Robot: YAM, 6 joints.
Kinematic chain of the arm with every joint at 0, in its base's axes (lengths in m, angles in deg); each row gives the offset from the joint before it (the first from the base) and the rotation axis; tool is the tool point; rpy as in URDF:
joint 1: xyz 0 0 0.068 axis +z
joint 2: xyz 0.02 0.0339 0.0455 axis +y
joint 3: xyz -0.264 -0.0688 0 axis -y
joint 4: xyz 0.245 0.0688 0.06 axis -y
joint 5: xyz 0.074 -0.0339 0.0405 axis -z
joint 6: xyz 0.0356 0 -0.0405 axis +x
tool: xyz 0 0 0 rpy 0 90 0
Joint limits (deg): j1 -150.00..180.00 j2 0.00..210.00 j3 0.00..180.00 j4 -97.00..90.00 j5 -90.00..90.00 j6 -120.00..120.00
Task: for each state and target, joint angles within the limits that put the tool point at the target. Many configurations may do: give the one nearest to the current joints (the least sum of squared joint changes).
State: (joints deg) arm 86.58 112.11 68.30 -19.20 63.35 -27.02
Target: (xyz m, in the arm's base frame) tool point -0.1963 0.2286 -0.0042
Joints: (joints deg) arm 136.42 131.37 55.08 -20.56 58.33 -27.02
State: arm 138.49 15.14 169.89 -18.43 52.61 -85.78
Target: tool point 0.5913 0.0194 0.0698
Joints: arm 179.61 0.00 178.22 -3.16 41.21 -85.78
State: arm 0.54 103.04 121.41 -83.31 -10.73 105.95
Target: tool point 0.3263 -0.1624 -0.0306
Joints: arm -27.19 155.28 97.28 -76.10 -7.45 105.95
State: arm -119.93 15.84 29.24 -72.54 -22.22 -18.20
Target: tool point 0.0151 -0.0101 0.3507
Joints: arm -119.29 13.92 56.56 -63.01 -30.58 -18.20
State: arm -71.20 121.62 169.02 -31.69 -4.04 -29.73
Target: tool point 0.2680 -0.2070 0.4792
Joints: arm -38.47 102.22 133.28 -70.98 -7.54 -29.73
